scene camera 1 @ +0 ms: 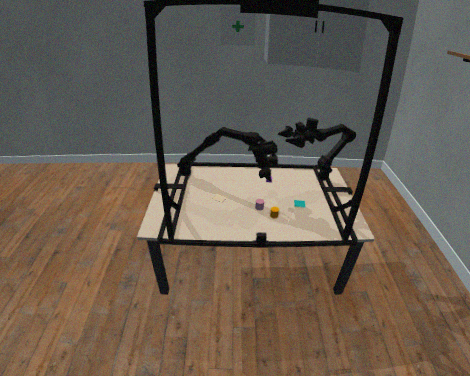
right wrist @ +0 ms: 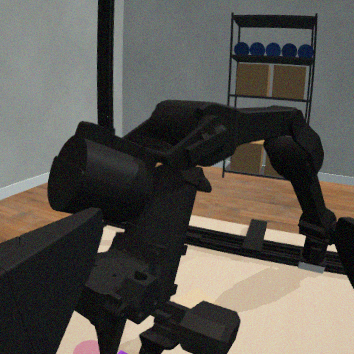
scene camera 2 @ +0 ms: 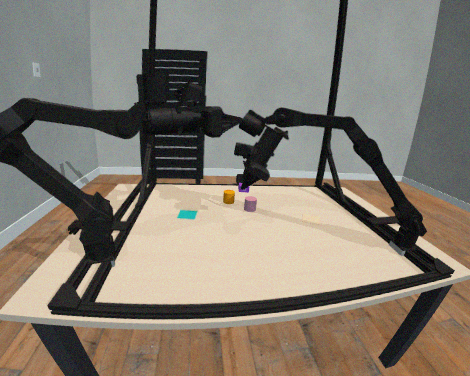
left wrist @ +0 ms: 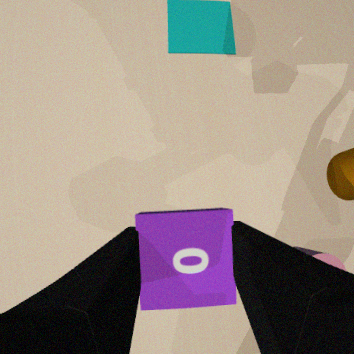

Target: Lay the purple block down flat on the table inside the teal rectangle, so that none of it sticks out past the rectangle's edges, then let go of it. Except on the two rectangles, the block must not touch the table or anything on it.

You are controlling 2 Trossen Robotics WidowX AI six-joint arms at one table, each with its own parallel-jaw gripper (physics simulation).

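Frame: origin at the left arm's base, x left, y back, z up, level; centimetres.
Where they show: left gripper, fingertip midpoint: (scene camera 1: 270, 179) (scene camera 2: 241, 187) (left wrist: 183, 235); right gripper, fingertip midpoint: (scene camera 1: 281, 137) (right wrist: 222, 225) (scene camera 2: 232, 118); left arm's base, link origin: (scene camera 1: 185, 173) (right wrist: 312, 257) (scene camera 2: 403, 244); right arm's base, link origin: (scene camera 1: 323, 177) (scene camera 2: 100, 254).
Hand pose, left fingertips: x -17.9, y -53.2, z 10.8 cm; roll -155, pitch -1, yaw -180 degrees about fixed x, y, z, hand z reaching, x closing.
Things, the pixels of their top centre, and the offset from my left fingertips. "spot": a spot on its surface instead.
- purple block, top centre: (left wrist: 186, 259) dx +0.0, dy +0.7, dz +0.9 cm
- teal rectangle, surface spot: (left wrist: 200, 27) (scene camera 2: 188, 214) (scene camera 1: 299, 203) spot: dx -3.5, dy -17.8, dz -12.6 cm
- pink cylinder, top centre: (left wrist: 320, 285) (right wrist: 88, 351) (scene camera 2: 250, 198) (scene camera 1: 260, 201) dx -10.0, dy +5.0, dz -8.2 cm
- orange cylinder, top centre: (scene camera 2: 229, 191) (scene camera 1: 275, 209) dx -16.2, dy -3.1, dz -8.2 cm
- pale cream rectangle, surface spot: (scene camera 2: 311, 218) (scene camera 1: 219, 197) spot: dx -3.5, dy +28.0, dz -12.6 cm
The purple block (scene camera 1: 269, 179) (scene camera 2: 243, 188) (left wrist: 160, 250), marked with a white 0, is held in the air above the table. My left gripper (scene camera 1: 267, 177) (scene camera 2: 243, 186) (left wrist: 183, 235) is shut on it, one finger on each side. A sliver of the block (right wrist: 123, 352) shows in the right wrist view. The teal rectangle (scene camera 1: 299, 204) (scene camera 2: 187, 214) (left wrist: 200, 27) lies flat on the table, apart from the block and beyond it at the top of the left wrist view. My right gripper (scene camera 1: 285, 137) (scene camera 2: 239, 120) (right wrist: 222, 225) is open and raised high.
A pink cylinder (scene camera 1: 259, 204) (scene camera 2: 250, 204) (left wrist: 330, 261) (right wrist: 89, 348) and an orange cylinder (scene camera 1: 274, 212) (scene camera 2: 229, 197) (left wrist: 344, 175) stand close together on the table. A pale cream rectangle (scene camera 1: 219, 198) (scene camera 2: 311, 218) lies on the pink cylinder's other side from the teal one. The arms are close together.
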